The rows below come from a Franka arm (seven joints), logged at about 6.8 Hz.
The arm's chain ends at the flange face. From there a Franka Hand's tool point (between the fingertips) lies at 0.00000 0.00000 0.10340 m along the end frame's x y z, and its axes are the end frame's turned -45 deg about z.
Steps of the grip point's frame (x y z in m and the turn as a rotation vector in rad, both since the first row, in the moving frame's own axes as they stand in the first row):
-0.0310 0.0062 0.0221 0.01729 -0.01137 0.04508
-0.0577 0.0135 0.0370 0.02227 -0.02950 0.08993
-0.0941 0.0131 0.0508 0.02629 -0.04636 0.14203
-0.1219 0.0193 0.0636 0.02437 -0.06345 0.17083
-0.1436 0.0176 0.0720 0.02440 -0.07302 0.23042
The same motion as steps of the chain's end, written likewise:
-0.0155 0.0268 0.0221 0.00419 -0.02027 0.04508
-0.0275 0.0500 0.0371 -0.00511 -0.03661 0.08993
-0.0519 0.0747 0.0509 -0.01419 -0.05137 0.14203
-0.0659 0.0975 0.0638 -0.02763 -0.06210 0.17083
-0.0816 0.1113 0.0723 -0.03438 -0.06889 0.23042

